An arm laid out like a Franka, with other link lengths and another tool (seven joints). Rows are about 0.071 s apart.
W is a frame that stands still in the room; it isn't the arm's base.
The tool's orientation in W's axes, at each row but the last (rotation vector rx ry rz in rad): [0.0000, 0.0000, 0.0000]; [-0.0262, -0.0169, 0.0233]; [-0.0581, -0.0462, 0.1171]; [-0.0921, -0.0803, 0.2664]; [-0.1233, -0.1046, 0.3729]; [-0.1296, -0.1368, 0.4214]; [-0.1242, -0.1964, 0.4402]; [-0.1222, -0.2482, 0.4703]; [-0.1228, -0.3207, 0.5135]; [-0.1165, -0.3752, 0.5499]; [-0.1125, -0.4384, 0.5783]
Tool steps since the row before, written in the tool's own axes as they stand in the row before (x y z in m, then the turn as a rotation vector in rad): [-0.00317, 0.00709, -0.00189, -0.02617, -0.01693, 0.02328]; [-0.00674, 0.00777, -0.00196, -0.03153, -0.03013, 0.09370]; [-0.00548, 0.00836, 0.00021, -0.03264, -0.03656, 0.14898]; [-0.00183, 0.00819, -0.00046, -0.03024, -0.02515, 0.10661]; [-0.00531, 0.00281, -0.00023, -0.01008, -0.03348, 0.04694]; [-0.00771, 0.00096, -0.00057, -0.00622, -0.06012, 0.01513]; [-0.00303, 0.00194, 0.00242, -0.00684, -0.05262, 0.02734]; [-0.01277, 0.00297, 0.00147, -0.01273, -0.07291, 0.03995]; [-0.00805, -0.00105, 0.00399, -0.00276, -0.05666, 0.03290]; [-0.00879, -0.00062, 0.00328, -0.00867, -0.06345, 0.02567]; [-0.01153, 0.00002, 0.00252, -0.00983, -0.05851, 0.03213]
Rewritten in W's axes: [-0.00317, 0.00709, -0.00189, -0.02617, -0.01693, 0.02328]; [-0.00688, 0.00756, -0.00228, -0.03243, -0.02842, 0.09393]; [-0.00641, 0.00765, -0.00053, -0.03553, -0.03188, 0.14939]; [-0.00384, 0.00734, -0.00141, -0.03230, -0.02366, 0.10634]; [-0.00589, 0.00061, -0.00104, -0.00324, -0.02993, 0.05020]; [-0.00726, -0.00239, -0.00152, 0.01590, -0.05550, 0.02343]; [-0.00400, 0.00061, 0.00155, 0.00965, -0.04810, 0.03401]; [-0.01268, -0.00319, -0.00176, 0.01001, -0.06803, 0.04844]; [-0.00746, -0.00480, 0.00179, 0.01303, -0.04923, 0.04132]; [-0.00785, -0.00516, 0.00038, 0.01443, -0.05818, 0.03416]; [-0.00972, -0.00639, -0.00199, 0.00829, -0.05482, 0.03845]
